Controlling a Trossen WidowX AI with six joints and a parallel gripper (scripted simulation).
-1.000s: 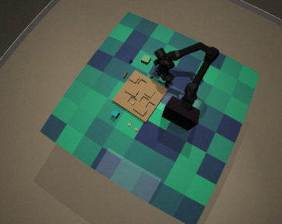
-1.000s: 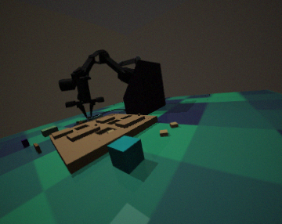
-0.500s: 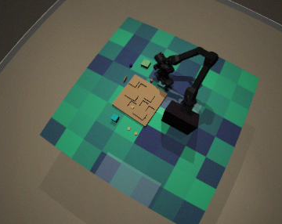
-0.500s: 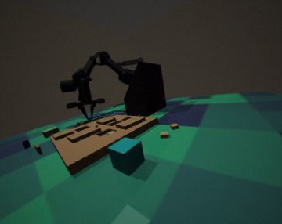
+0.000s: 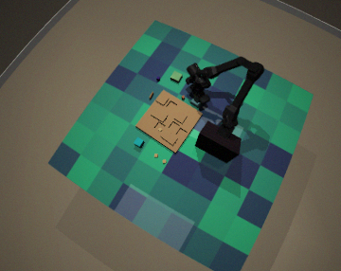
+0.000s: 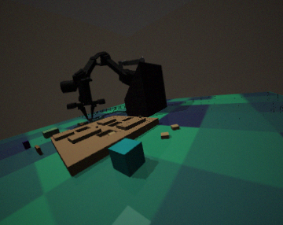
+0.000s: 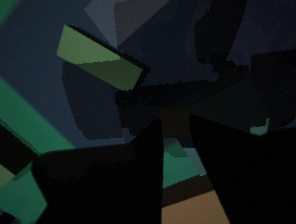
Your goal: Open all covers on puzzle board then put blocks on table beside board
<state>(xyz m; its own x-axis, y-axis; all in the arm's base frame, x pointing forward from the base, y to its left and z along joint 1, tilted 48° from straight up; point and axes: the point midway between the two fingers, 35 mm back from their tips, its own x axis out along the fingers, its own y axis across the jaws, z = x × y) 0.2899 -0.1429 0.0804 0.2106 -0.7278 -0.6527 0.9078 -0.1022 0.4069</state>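
My gripper tip is now 30 mm past the light teal block, 20 mm to the right of it and 10 mm above it. Round my gripper tip: green block (190 mm ahead, 40 mm to the right, 10 mm below); orange block (60 mm to the left, 60 mm ahead, 10 mm below); small dark blue block (270 mm ahead, 40 mm to the left, 10 mm below).
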